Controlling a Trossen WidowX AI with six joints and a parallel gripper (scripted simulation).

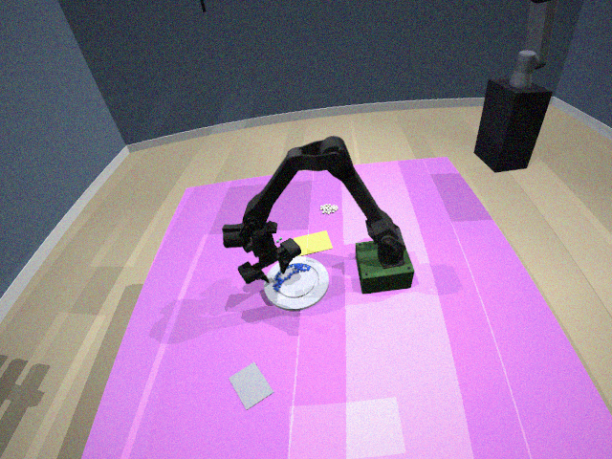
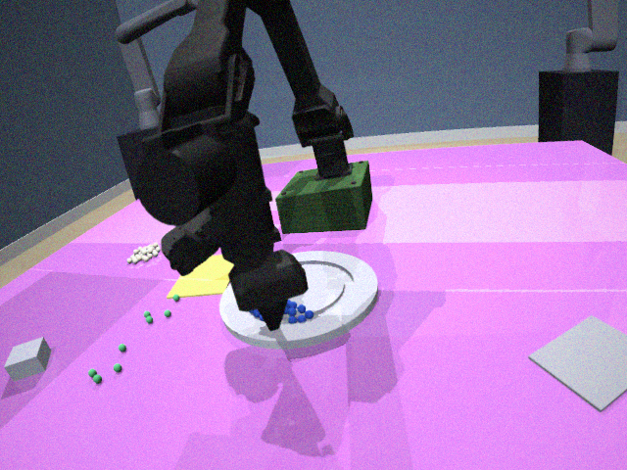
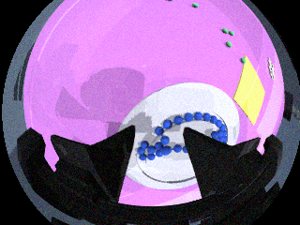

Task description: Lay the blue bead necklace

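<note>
My gripper tip is 6 cm past the round white bead board, 2 cm to the right of it and 1 cm above it. From my gripper tip the other things lie so: yellow sheet (14 cm to the right, 13 cm behind, 2 cm below); grey tile (33 cm to the left, 8 cm ahead, 2 cm below); cube (31 cm to the right, 9 cm ahead).
</note>
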